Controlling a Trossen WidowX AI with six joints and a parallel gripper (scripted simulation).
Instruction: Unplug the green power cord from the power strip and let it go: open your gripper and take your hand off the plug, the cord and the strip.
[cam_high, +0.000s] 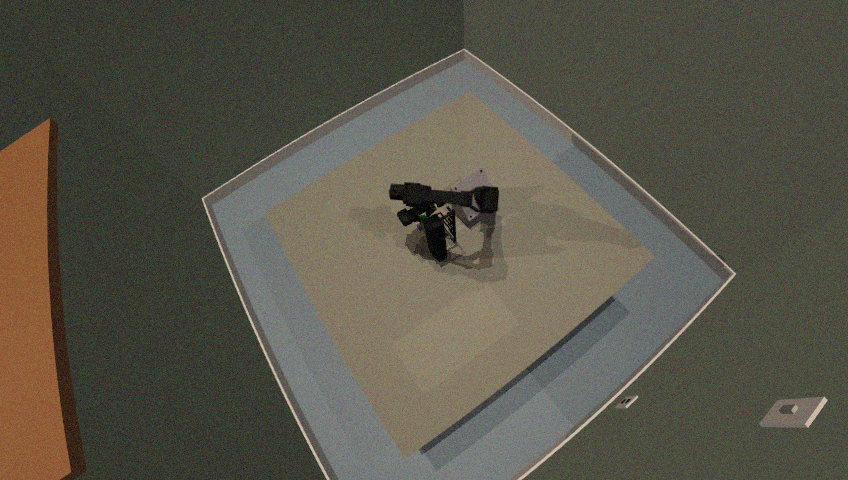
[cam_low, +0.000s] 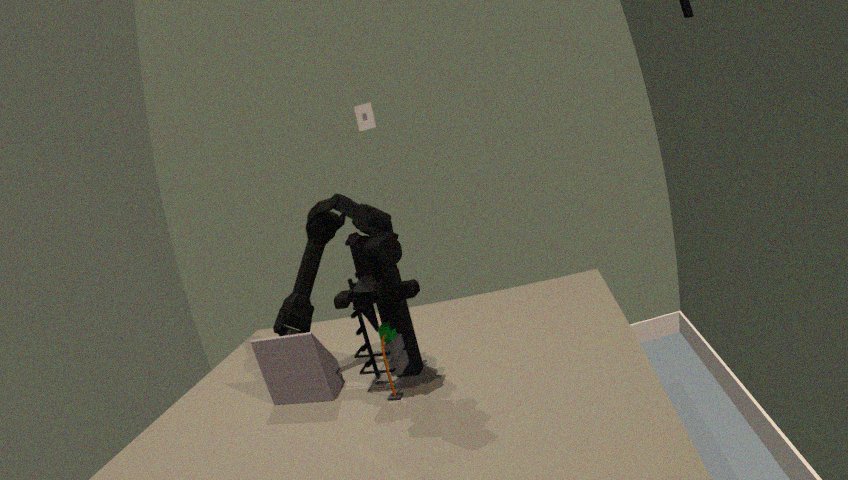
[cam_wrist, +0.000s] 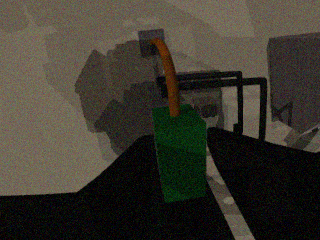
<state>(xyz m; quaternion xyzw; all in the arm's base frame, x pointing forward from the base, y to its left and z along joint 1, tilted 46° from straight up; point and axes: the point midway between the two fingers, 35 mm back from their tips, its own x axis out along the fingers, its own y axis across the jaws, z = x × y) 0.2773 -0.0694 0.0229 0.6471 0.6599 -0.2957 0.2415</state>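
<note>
Right now the green plug is 30 mm to the left of my gripper tip.
</note>
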